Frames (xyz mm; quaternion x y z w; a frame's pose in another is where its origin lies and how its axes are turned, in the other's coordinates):
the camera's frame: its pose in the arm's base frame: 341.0 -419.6 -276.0 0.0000 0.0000 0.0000 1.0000
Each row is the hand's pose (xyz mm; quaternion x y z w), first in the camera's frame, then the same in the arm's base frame.
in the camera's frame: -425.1 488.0 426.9 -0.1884 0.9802 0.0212 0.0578
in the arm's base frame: -84.1 68.4 150.9 -0.1884 0.9802 0.0212 0.0578
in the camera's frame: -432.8 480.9 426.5 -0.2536 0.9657 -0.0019 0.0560
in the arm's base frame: -91.8 61.3 150.5 -0.2536 0.9657 -0.0019 0.0560
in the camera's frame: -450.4 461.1 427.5 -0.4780 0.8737 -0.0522 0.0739
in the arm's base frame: -109.4 41.5 151.5 -0.4780 0.8737 -0.0522 0.0739
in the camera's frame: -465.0 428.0 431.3 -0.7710 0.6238 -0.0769 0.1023
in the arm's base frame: -124.0 8.4 155.3 -0.7710 0.6238 -0.0769 0.1023
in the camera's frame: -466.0 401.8 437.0 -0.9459 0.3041 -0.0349 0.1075
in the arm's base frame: -125.0 -17.8 161.0 -0.9459 0.3041 -0.0349 0.1075
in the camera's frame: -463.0 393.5 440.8 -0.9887 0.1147 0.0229 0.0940
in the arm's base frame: -122.0 -26.1 164.8 -0.9887 0.1147 0.0229 0.0940
